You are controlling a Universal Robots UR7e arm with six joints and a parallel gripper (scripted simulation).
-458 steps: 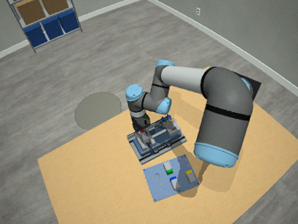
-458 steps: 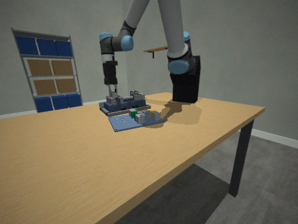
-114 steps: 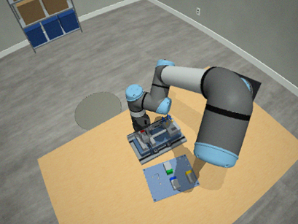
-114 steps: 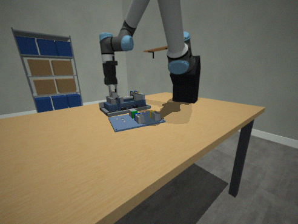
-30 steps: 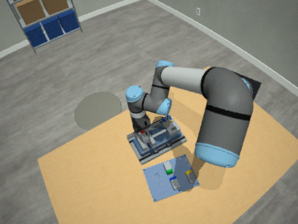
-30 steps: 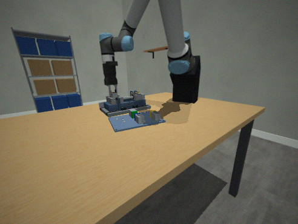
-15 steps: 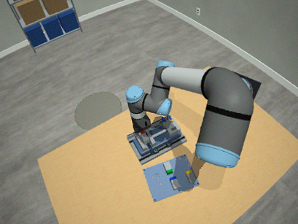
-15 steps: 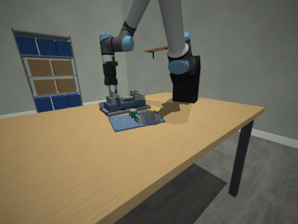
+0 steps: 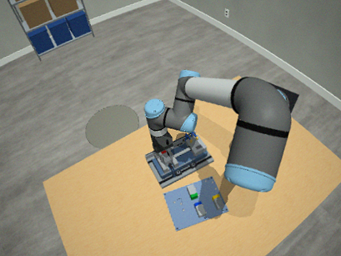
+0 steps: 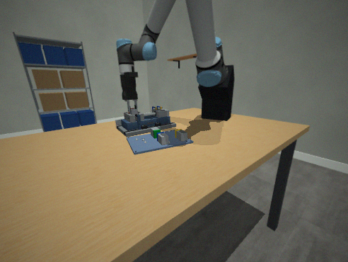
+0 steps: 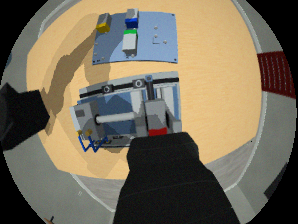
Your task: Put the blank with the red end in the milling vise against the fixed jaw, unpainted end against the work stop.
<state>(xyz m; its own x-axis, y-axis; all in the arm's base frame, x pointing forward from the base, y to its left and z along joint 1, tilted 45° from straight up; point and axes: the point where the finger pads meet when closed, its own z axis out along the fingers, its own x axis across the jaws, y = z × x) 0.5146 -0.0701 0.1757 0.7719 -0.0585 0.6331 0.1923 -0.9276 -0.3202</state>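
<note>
The red-ended blank is 2 cm below my hand. Also, from my hand: green-ended blank (17 cm to the left, 9 cm below, 8 cm behind); milling vise (8 cm below, 7 cm behind, 2 cm to the right); plate (22 cm to the left, 12 cm below, 8 cm behind).
</note>
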